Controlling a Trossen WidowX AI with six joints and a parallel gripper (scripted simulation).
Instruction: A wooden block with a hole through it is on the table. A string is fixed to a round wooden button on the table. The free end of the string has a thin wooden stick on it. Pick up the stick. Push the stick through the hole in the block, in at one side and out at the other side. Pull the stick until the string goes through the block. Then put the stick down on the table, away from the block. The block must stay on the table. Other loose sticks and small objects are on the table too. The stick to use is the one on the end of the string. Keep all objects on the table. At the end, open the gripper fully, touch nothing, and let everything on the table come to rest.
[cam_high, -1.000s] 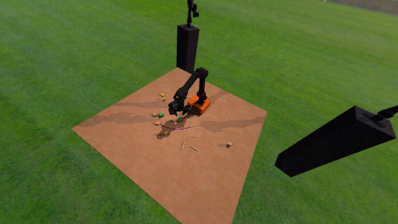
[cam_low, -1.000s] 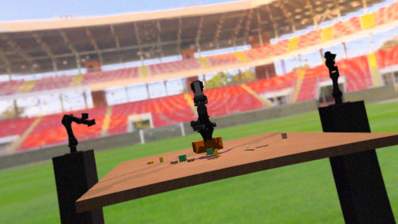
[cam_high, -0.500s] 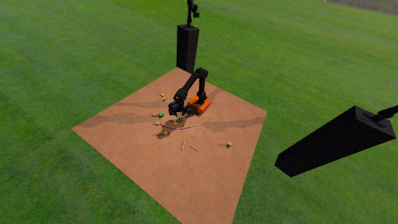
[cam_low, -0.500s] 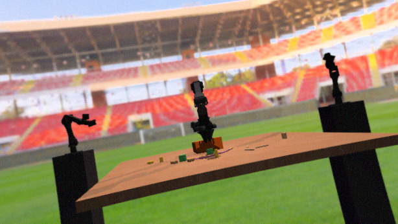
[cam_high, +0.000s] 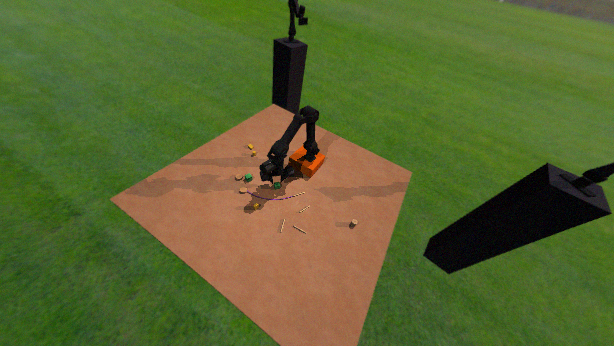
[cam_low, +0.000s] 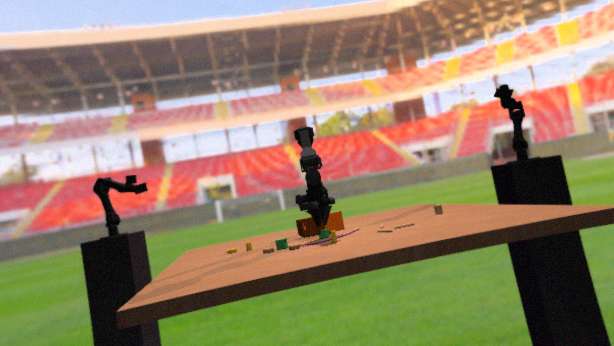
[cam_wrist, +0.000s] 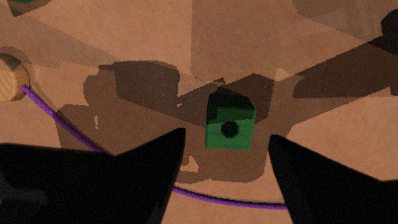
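The thin wooden stick is 5 cm behind my gripper tip, 13 cm to the left of it and 4 cm below it. From my gripper tip the other things lie so: green cube: 8 cm ahead, 16 cm to the right, 3 cm below; yellow piece: 18 cm ahead, 3 cm to the left, 3 cm below; round wooden button: 16 cm ahead, 11 cm to the right, 4 cm below.
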